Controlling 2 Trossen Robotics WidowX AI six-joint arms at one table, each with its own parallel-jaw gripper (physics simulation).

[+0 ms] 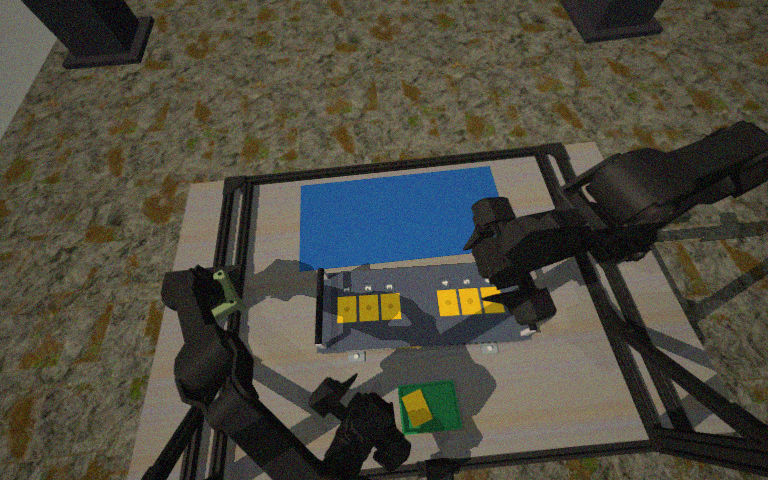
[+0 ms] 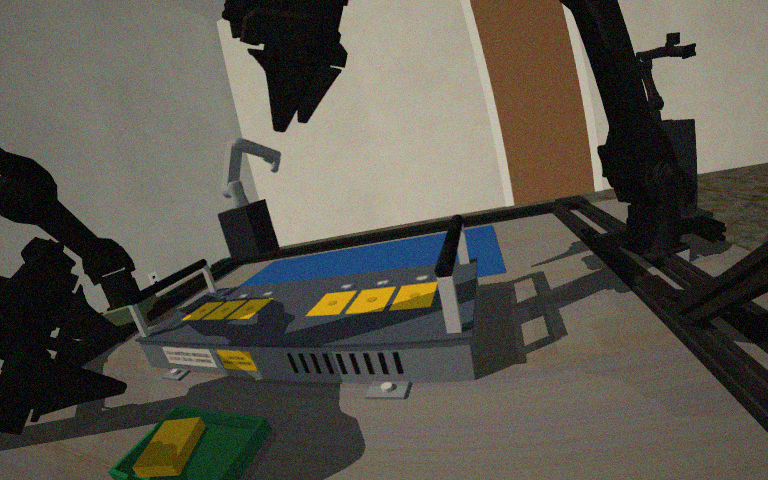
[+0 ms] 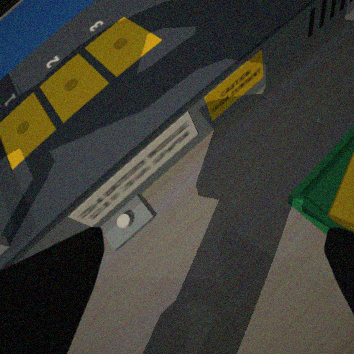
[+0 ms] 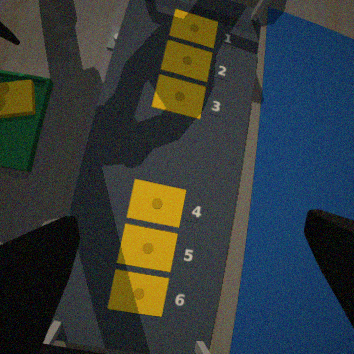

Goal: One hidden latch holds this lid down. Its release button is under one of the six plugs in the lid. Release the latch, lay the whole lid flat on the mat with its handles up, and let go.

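Places are measured from the left arm's base along level axes (x right, y ahead, z up), in centimetres.
Where they show: left gripper, fingertip midpoint: (image 1: 373,389) (image 2: 125,361) (image 3: 215,239) (image 4: 47,17); right gripper, fingertip midpoint: (image 1: 474,273) (image 2: 292,126) (image 4: 193,225); left arm's base, origin of the base link: (image 1: 208,297) (image 2: 125,302); right arm's base, origin of the base link: (image 1: 605,253) (image 2: 654,247).
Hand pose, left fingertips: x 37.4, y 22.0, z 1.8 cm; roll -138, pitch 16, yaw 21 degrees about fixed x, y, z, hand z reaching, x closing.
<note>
Each offset is from my left fingertips to the top centre of the thing. "pt": to the spot under its first point. Level surfaces: height alone.
The grey lid @[pt dx -13.1, dy +20.7, dz -2.2 cm] (image 1: 419,283) (image 2: 291,300) (image 4: 220,150) lies level on its box, with yellow plugs in all six numbered places. Plug 3 @[dx -12.3, dy +12.2, dz -2.2 cm] (image 1: 390,306) (image 3: 120,44) (image 4: 180,96) and plug 4 @[dx -5.9, dy +23.5, dz -2.2 cm] (image 1: 447,302) (image 4: 157,203) flank the bare middle. A black-barred handle @[pt dx -19.2, dy -0.8, dz +3.9 cm] (image 1: 320,305) (image 2: 175,273) stands at the left end, another @[pt dx +5.7, dy +34.6, dz +3.8 cm] (image 2: 451,249) at the right end. The blue mat @[dz -6.9 cm] (image 1: 385,220) (image 2: 487,249) (image 4: 300,125) lies behind. My left gripper (image 3: 215,239) is open and empty, in front of the box beside the tray. My right gripper (image 1: 476,272) (image 2: 291,125) (image 4: 193,225) is open and empty above the lid's right part.
A green tray @[dx +8.7, dy +7.7, dz -5.4 cm] (image 1: 444,396) (image 2: 226,447) (image 4: 20,150) in front of the box holds a loose yellow block @[dx +7.6, dy +5.5, dz -5.4 cm] (image 1: 417,408) (image 2: 169,447) (image 4: 17,97). Grey tabs (image 1: 356,356) (image 1: 489,348) with round heads stick out at the box's front foot. A pale green bracket (image 1: 229,294) shows beside the left arm.
</note>
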